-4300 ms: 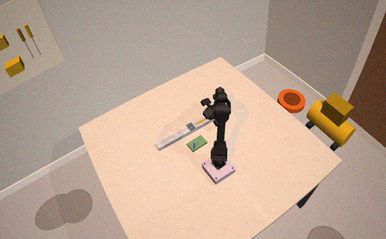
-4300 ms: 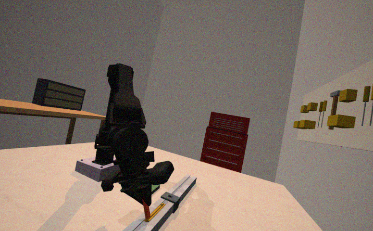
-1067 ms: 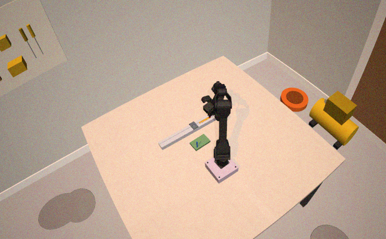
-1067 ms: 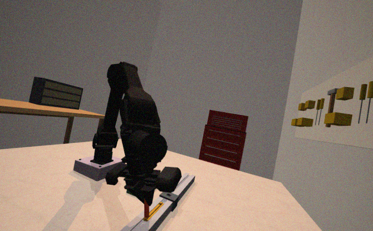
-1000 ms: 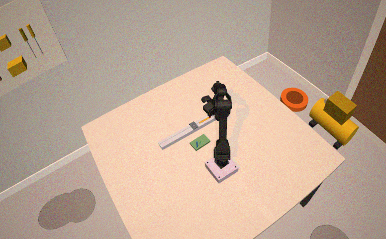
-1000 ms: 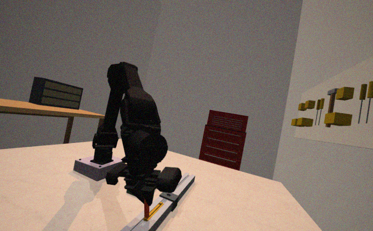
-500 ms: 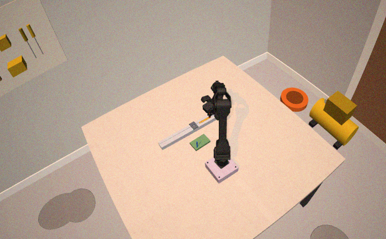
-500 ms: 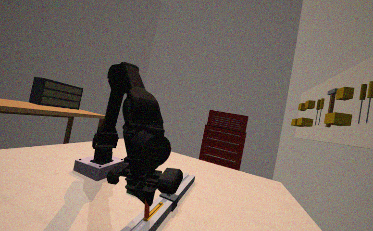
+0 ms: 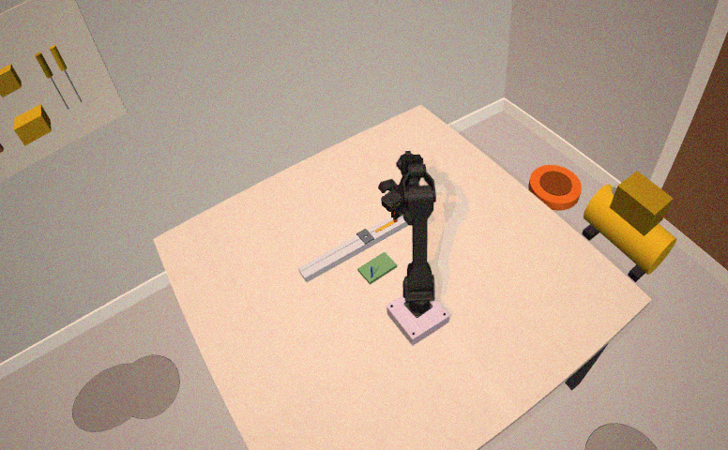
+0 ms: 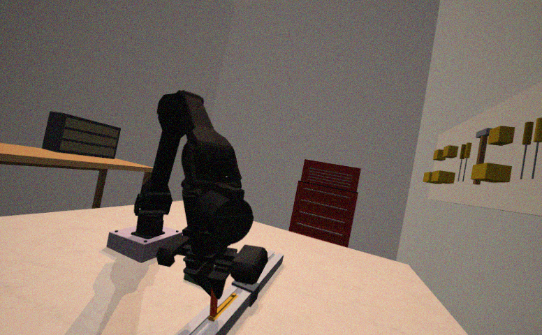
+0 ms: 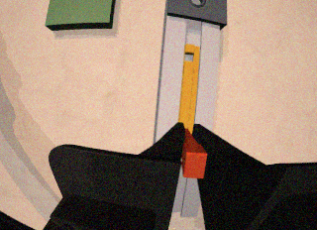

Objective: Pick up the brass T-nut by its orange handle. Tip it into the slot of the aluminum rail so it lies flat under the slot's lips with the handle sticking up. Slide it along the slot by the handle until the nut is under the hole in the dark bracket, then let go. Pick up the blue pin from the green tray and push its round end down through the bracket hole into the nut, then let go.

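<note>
My gripper tip is now 120 mm past the blue pin, 190 mm to the right of it and 30 mm above it. Round my gripper tip: aluminum rail 20 mm ahead, 110 mm to the left, 30 mm below; then green tray 110 mm behind, 170 mm to the left, 50 mm below.
</note>
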